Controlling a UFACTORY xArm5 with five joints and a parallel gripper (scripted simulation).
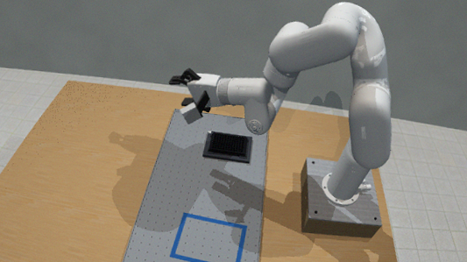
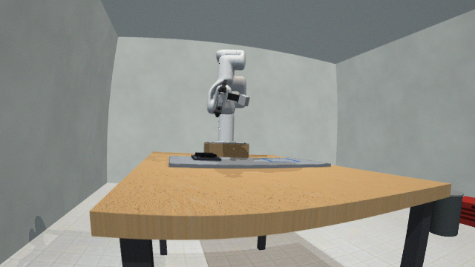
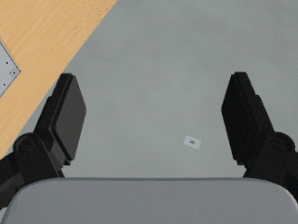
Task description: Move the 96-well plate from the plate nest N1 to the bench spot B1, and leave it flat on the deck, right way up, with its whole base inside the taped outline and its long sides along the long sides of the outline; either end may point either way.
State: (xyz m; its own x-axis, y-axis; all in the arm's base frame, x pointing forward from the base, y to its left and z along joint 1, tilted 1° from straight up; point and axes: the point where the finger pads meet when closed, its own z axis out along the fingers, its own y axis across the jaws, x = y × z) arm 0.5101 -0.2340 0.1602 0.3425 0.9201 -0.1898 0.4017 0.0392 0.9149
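My gripper is now 17 cm past the 96-well plate and 23 cm above it. The rest, counted from my hand: dark plate nest 17 cm behind, 24 cm below.
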